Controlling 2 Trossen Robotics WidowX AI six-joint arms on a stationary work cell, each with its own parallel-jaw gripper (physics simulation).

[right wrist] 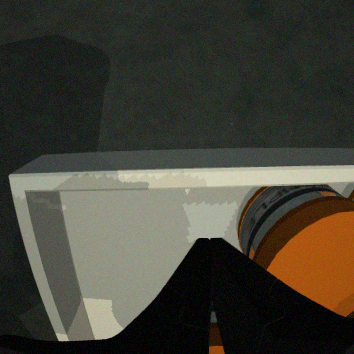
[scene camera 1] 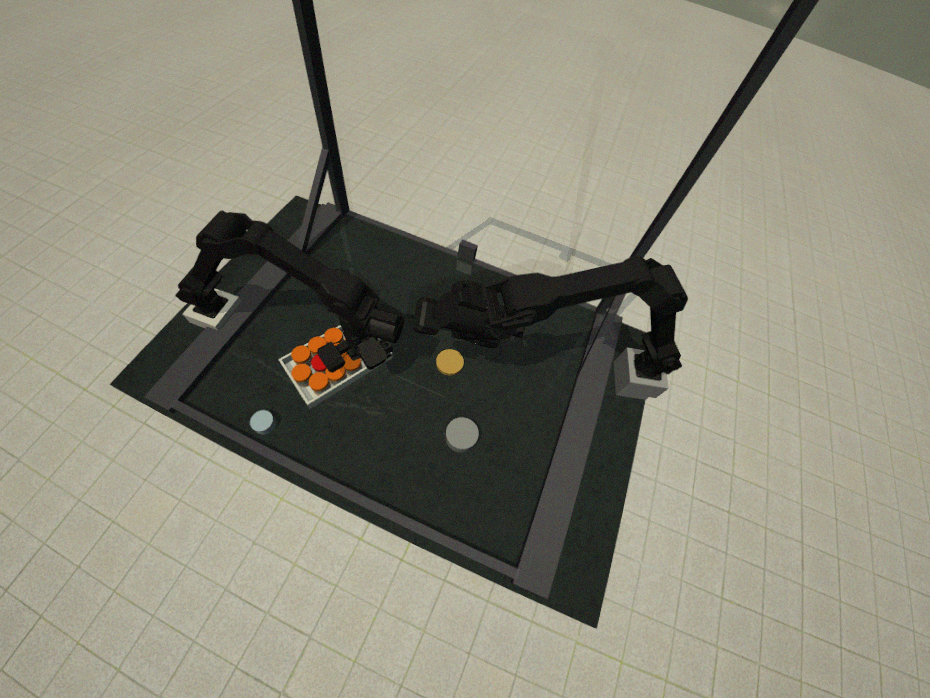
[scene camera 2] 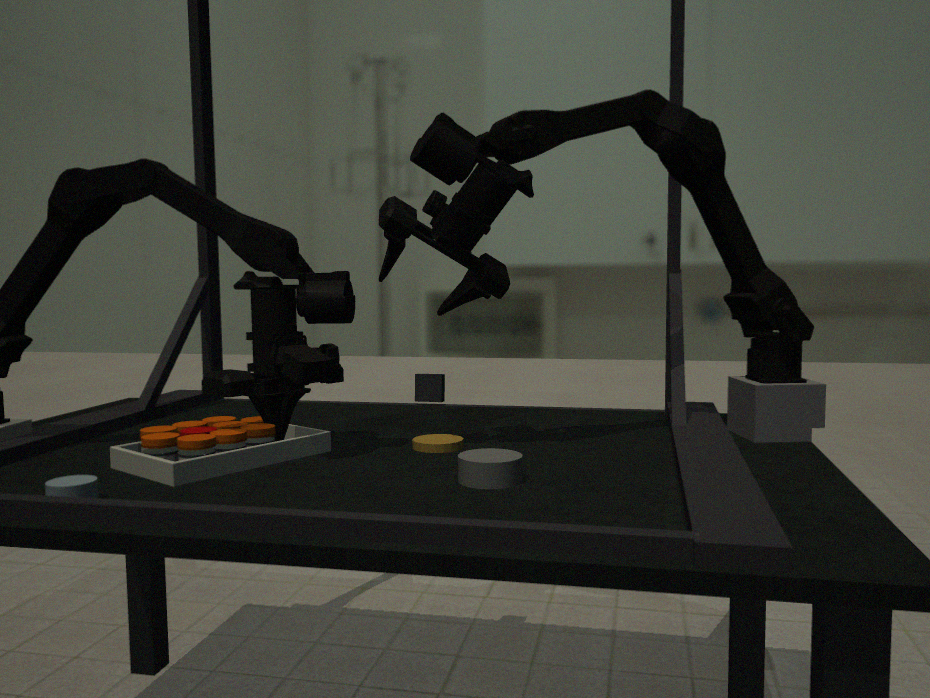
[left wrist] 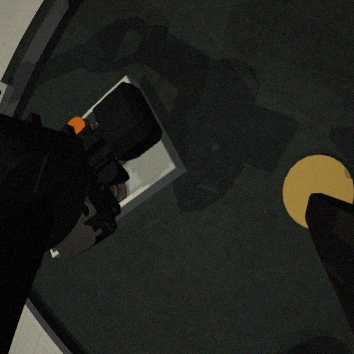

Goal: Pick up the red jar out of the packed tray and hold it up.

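Seen in the pictures: left gripper, between the fingertips: [scene camera 1: 437, 325] [scene camera 2: 409, 297] [left wrist: 181, 207]; right gripper, between the fingertips: [right wrist: 208, 249] [left wrist: 126, 176]; left arm's base, origin of its link: [scene camera 1: 647, 367] [scene camera 2: 775, 380]; right arm's base, origin of its link: [scene camera 1: 210, 305].
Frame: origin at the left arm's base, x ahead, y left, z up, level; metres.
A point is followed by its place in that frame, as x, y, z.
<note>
The red jar [scene camera 1: 318, 362] {0.798, 0.116, -0.035} [scene camera 2: 196, 430] {0.796, 0.116, -0.035} stands among several orange-lidded jars [scene camera 1: 318, 380] {0.784, 0.161, -0.035} [scene camera 2: 196, 441] {0.779, 0.183, -0.035} [right wrist: 320, 260] {0.715, 0.099, -0.035} in the white tray [scene camera 1: 294, 383] {0.843, 0.171, -0.053} [scene camera 2: 247, 462] {0.728, 0.144, -0.071} [right wrist: 250, 172] {0.688, 0.100, -0.053}. In scene camera 1 the right arm partly covers it; it does not show in either wrist view. My right gripper [scene camera 2: 280, 435] {0.703, 0.072, -0.061} [right wrist: 208, 249] {0.703, 0.072, -0.061} is shut and empty. It points down with its tips low inside the tray, in the bare end, beside an orange-lidded jar. My left gripper [scene camera 2: 413, 295] {0.527, 0.064, 0.128} is open and empty, high above the table and away from the tray.
A yellow disc [scene camera 1: 449, 361] {0.492, 0.037, -0.069} [scene camera 2: 437, 441] {0.492, 0.054, -0.069} [left wrist: 310, 175] {0.502, 0.023, -0.069} lies near the table's middle. A grey cylinder [scene camera 1: 461, 433] {0.438, 0.225, -0.051} [scene camera 2: 489, 469] {0.440, 0.260, -0.058} stands nearer the front edge. A pale blue cylinder [scene camera 1: 261, 420] {0.886, 0.270, -0.057} [scene camera 2: 72, 486] {0.876, 0.293, -0.057} stands in front of the tray. Frame posts rise behind the table.
</note>
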